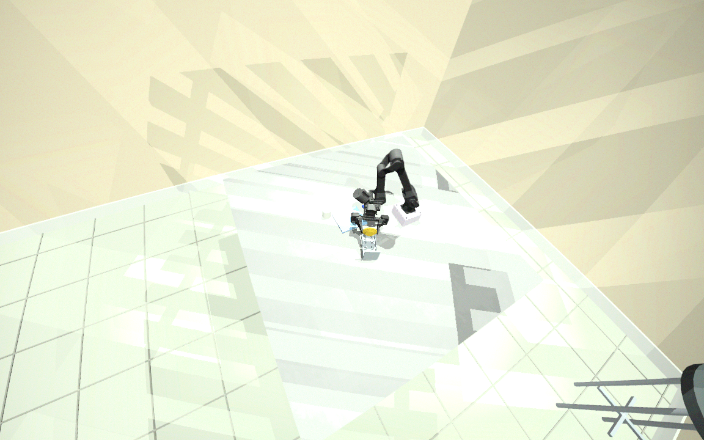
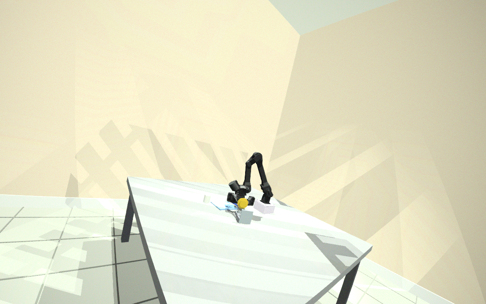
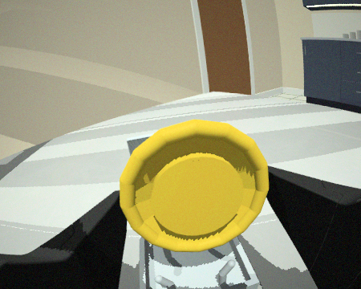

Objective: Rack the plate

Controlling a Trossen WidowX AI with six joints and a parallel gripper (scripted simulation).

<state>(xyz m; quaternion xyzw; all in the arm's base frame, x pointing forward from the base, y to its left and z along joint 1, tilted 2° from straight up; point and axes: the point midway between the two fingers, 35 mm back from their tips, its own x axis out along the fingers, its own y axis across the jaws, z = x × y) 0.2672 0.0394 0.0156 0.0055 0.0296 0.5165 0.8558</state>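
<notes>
The grey dish rack lies 1 cm ahead of my gripper tip, 3 cm to the left of it and 6 cm below it. Also, from my gripper tip: blue utensil 10 cm behind, 17 cm to the right, 8 cm below; then yellow plate 1 cm to the right.
</notes>
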